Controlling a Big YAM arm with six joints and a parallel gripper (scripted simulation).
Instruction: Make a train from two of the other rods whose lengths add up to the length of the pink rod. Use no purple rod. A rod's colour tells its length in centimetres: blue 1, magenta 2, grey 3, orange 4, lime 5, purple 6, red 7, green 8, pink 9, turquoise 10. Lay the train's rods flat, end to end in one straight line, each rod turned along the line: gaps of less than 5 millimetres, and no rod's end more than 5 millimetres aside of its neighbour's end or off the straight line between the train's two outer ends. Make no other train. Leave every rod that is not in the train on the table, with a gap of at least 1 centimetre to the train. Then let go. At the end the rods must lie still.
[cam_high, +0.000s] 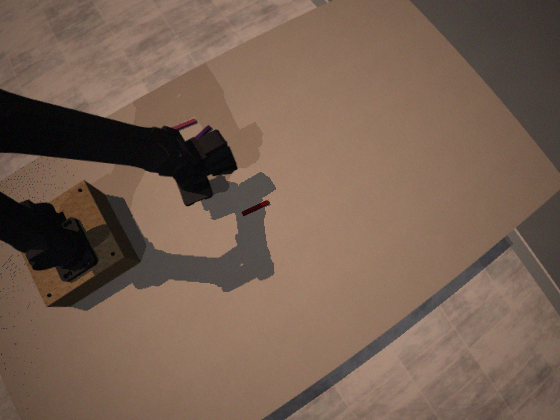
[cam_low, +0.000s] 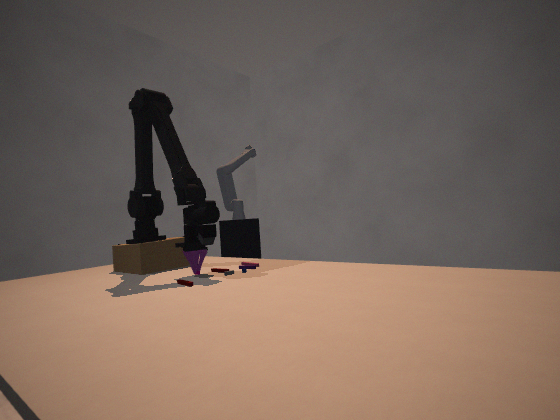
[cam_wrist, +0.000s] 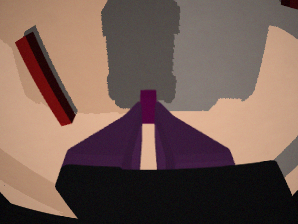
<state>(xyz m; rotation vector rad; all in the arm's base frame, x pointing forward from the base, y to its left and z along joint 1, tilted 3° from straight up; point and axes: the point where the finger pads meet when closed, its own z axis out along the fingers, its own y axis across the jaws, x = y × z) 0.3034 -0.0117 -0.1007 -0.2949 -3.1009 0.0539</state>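
Now: hand 10 mm above the magenta rod. The rest, counted from my hand: grey rod: 100 mm ahead, 40 mm to the left, 10 mm below; then purple rod: 140 mm to the left, 80 mm ahead, 10 mm below; then blue rod: 120 mm ahead, 90 mm to the left, 10 mm below.
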